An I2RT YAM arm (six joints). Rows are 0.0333 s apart.
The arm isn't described. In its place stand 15 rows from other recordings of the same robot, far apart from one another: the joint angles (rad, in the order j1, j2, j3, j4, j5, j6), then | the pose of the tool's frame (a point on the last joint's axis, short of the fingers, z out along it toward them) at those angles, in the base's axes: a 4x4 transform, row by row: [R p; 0 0 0 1], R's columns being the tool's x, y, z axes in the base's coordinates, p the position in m.
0.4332 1.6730 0.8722 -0.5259 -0.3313 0.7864 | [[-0.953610 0.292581 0.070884 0.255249], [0.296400 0.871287 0.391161 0.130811], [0.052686 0.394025 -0.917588 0.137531], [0 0 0 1]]
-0.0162 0.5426 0.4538 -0.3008 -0.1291 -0.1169 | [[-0.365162 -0.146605 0.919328 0.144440], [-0.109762 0.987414 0.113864 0.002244], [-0.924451 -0.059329 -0.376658 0.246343], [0 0 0 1]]
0.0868 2.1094 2.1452 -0.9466 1.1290 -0.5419 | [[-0.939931 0.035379 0.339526 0.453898], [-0.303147 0.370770 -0.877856 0.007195], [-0.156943 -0.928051 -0.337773 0.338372], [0 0 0 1]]
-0.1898 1.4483 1.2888 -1.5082 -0.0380 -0.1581 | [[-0.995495 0.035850 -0.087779 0.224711], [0.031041 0.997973 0.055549 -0.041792], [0.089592 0.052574 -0.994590 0.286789], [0 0 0 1]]
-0.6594 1.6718 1.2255 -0.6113 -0.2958 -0.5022 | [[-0.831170 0.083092 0.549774 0.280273], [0.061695 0.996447 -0.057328 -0.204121], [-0.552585 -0.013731 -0.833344 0.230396], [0 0 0 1]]
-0.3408 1.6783 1.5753 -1.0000 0.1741 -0.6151 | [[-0.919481 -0.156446 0.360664 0.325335], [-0.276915 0.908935 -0.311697 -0.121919], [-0.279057 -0.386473 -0.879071 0.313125], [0 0 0 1]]
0.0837 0.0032 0.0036 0.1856 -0.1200 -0.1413 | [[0.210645 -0.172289 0.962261 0.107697], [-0.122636 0.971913 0.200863 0.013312], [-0.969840 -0.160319 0.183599 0.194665], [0 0 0 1]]
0.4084 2.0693 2.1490 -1.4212 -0.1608 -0.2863 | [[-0.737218 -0.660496 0.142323 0.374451], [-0.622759 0.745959 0.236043 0.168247], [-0.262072 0.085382 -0.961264 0.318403], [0 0 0 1]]
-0.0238 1.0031 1.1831 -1.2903 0.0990 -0.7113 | [[-0.722538 -0.533449 0.439739 0.156848], [-0.632607 0.766717 -0.109334 -0.007253], [-0.278831 -0.357180 -0.891446 0.340957], [0 0 0 1]]
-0.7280 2.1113 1.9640 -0.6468 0.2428 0.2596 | [[-0.316512 0.882477 0.347928 0.354933], [0.615889 0.470141 -0.632178 -0.327825], [-0.721458 0.014193 -0.692313 0.285835], [0 0 0 1]]
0.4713 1.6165 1.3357 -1.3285 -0.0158 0.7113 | [[-0.970447 0.237725 -0.041467 0.249107], [0.238065 0.971243 -0.003399 0.127577], [0.039466 -0.013170 -0.999134 0.257466], [0 0 0 1]]
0.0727 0.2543 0.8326 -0.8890 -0.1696 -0.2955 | [[-0.224175 -0.310623 0.923720 0.040176], [-0.304126 0.922806 0.236508 0.008951], [-0.925879 -0.227908 -0.301339 0.330725], [0 0 0 1]]
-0.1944 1.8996 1.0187 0.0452 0.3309 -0.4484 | [[-0.827732 0.041775 0.559566 0.370282], [-0.254908 0.860392 -0.441303 -0.084692], [-0.499881 -0.507918 -0.701526 0.132711], [0 0 0 1]]
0.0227 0.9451 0.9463 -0.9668 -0.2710 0.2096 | [[-0.840415 0.000752 0.541943 0.171666], [0.181446 0.942677 0.280068 0.013430], [-0.510666 0.333707 -0.792376 0.298717], [0 0 0 1]]
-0.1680 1.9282 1.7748 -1.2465 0.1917 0.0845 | [[-0.951542 0.277393 0.132742 0.375663], [0.245417 0.945102 -0.215762 -0.070591], [-0.185305 -0.172729 -0.967381 0.275318], [0 0 0 1]]
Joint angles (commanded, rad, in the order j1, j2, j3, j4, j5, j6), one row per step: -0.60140 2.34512 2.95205 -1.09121 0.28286 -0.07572; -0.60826 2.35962 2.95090 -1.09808 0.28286 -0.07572; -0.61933 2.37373 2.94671 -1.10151 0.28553 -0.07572; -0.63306 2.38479 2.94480 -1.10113 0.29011 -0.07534; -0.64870 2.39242 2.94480 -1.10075 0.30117 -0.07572; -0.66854 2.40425 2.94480 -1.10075 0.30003 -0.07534; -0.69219 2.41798 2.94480 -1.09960 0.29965 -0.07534; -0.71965 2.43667 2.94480 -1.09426 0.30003 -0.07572; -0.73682 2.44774 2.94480 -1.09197 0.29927 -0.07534; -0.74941 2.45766 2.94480 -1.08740 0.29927 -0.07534; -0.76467 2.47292 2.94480 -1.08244 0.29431 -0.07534; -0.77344 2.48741 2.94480 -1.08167 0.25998 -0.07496; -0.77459 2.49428 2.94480 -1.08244 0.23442 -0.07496; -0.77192 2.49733 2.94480 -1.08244 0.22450 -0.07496; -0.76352 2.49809 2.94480 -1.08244 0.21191 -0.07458; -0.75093 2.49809 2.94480 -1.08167 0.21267 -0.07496; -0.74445 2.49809 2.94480 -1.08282 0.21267 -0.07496
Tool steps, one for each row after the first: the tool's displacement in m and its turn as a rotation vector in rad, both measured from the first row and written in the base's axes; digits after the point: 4 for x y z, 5 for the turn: 0.0018 -0.0052 -0.0075 0.01281 0.01852 -0.00686; 0.0026 -0.0122 -0.0153 0.02430 0.03700 -0.02026; 0.0015 -0.0197 -0.0208 0.03020 0.04814 -0.03815; -0.0016 -0.0273 -0.0243 0.03017 0.05727 -0.06321; -0.0048 -0.0369 -0.0298 0.03833 0.06595 -0.08217; -0.0090 -0.0483 -0.0361 0.04678 0.07548 -0.10542; -0.0137 -0.0622 -0.0444 0.05561 0.08586 -0.13292; -0.0171 -0.0706 -0.0495 0.06224 0.09181 -0.14955; -0.0193 -0.0771 -0.0539 0.06614 0.09564 -0.16210; -0.0213 -0.0856 -0.0609 0.07534 0.10156 -0.17303; -0.0207 -0.0907 -0.0681 0.09859 0.10009 -0.15267; -0.0191 -0.0919 -0.0717 0.11400 0.09725 -0.13213; -0.0173 -0.0912 -0.0732 0.11991 0.09635 -0.12107; -0.0138 -0.0880 -0.0736 0.12534 0.09291 -0.10221; -0.0092 -0.0835 -0.0736 0.12374 0.09362 -0.09008; -0.0070 -0.0810 -0.0737 0.12418 0.09489 -0.08363
